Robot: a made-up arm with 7 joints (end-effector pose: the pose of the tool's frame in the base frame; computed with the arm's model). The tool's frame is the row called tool.
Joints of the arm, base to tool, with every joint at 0 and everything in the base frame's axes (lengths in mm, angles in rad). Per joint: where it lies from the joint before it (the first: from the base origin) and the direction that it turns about. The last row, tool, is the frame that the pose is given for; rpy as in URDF.
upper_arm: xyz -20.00 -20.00 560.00 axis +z
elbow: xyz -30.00 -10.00 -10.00 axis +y
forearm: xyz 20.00 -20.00 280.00 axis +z
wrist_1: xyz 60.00 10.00 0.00 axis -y
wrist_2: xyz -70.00 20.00 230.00 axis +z
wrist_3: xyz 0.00 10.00 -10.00 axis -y
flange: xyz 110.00 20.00 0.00 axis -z
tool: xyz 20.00 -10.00 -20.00 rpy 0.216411 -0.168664 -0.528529
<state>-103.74 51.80 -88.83 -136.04 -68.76 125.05 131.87</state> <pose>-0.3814 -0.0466 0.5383 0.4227 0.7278 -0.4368 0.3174</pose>
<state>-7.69 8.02 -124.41 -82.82 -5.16 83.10 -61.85</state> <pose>-0.1990 -0.3974 0.9210 0.6449 -0.0515 -0.0409 -0.7614</pose>
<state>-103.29 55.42 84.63 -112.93 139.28 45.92 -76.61</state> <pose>0.2900 -0.3387 0.7381 0.3491 -0.8401 0.3965 -0.1230</pose>
Working (the frame after each row of the table, in the pose's form):
after upper_arm: -0.0200 -0.0200 0.5600 0.6205 0.0000 0.0000 -0.7842
after elbow: -0.0228 0.0115 0.5500 0.5494 0.3646 0.2885 -0.6942
after forearm: -0.0979 -0.2193 0.6924 0.8736 0.4639 -0.0321 -0.1435
after wrist_1: -0.0383 -0.2309 0.6960 0.5094 0.3759 0.7104 0.3074
after wrist_2: 0.1996 -0.2672 0.6797 0.1110 -0.7968 0.1052 -0.5845
after wrist_3: 0.1897 -0.2773 0.6796 0.1432 -0.9617 0.0536 -0.2274
after flange: 0.2869 -0.3149 0.7201 0.2533 -0.7214 0.6382 -0.0896

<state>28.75 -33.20 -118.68 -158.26 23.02 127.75 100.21</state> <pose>0.0064 -0.3339 0.5287 0.3535 -0.0635 -0.4505 0.8173</pose>
Working (the frame after each row of the table, in the pose's form):
after upper_arm: -0.0200 -0.0200 0.5600 0.9687 0.0000 0.0000 0.2483
after elbow: -0.0415 -0.0432 0.5500 0.9283 0.0709 -0.2767 0.2379
after forearm: -0.1516 -0.1264 0.7952 0.6781 0.2742 -0.0801 -0.6772
after wrist_1: -0.1387 -0.1848 0.7843 0.2065 0.7168 0.6508 0.1416
after wrist_2: -0.0206 -0.2813 0.5973 0.1741 0.8322 0.4947 0.1800
after wrist_3: -0.0177 -0.2847 0.6108 0.5208 0.5280 0.0615 -0.6680
after flange: 0.0085 -0.3631 0.5355 0.1784 -0.2915 -0.4445 0.8280

